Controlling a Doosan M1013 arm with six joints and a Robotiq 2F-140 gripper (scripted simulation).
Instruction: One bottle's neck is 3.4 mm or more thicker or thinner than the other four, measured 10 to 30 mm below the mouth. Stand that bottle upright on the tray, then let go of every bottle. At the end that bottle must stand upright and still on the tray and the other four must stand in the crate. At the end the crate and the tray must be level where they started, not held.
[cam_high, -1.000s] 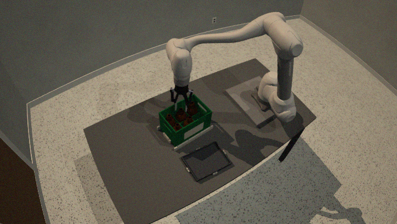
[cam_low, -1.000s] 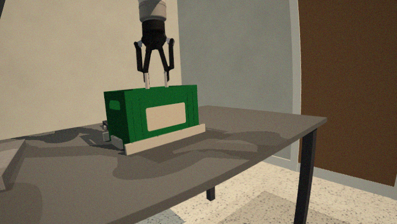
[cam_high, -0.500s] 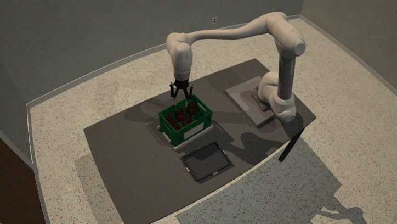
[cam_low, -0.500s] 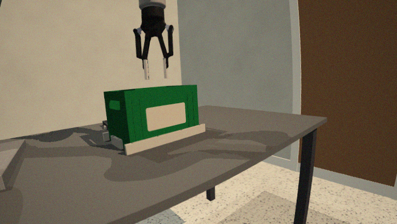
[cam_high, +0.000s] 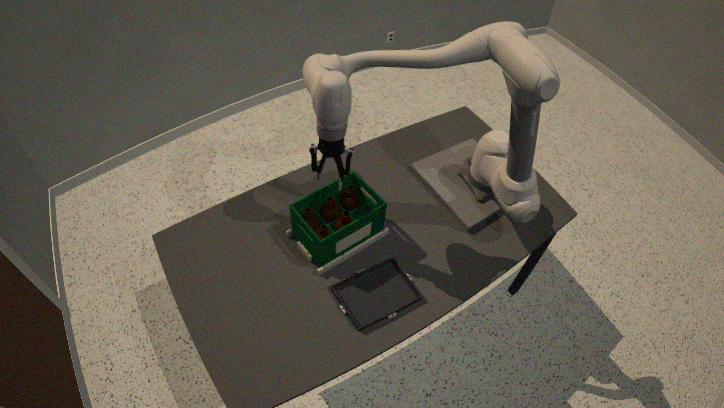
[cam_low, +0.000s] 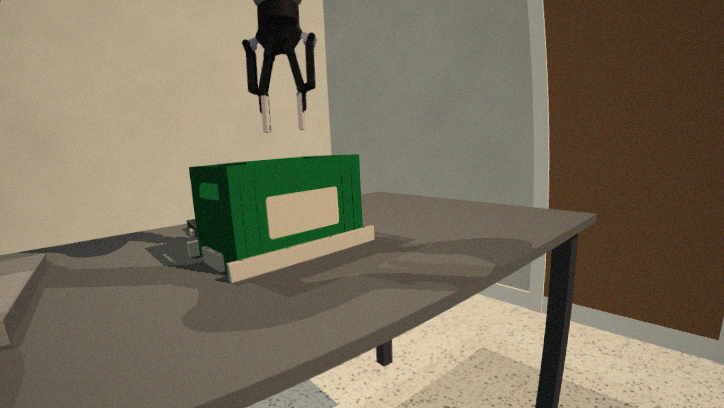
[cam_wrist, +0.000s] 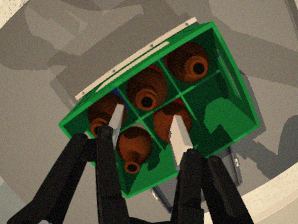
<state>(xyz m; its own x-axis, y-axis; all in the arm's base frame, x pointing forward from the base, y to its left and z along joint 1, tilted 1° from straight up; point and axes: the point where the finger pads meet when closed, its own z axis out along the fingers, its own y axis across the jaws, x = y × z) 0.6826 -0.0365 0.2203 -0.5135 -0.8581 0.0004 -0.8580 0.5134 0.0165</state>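
Right now the crate is 1 cm behind my hand, 4 cm to the left of it and 17 cm below it. Also, from my hand: bottle 6 cm ahead, 10 cm to the left, 17 cm below; black tray 4 cm behind, 32 cm to the left, 24 cm below.
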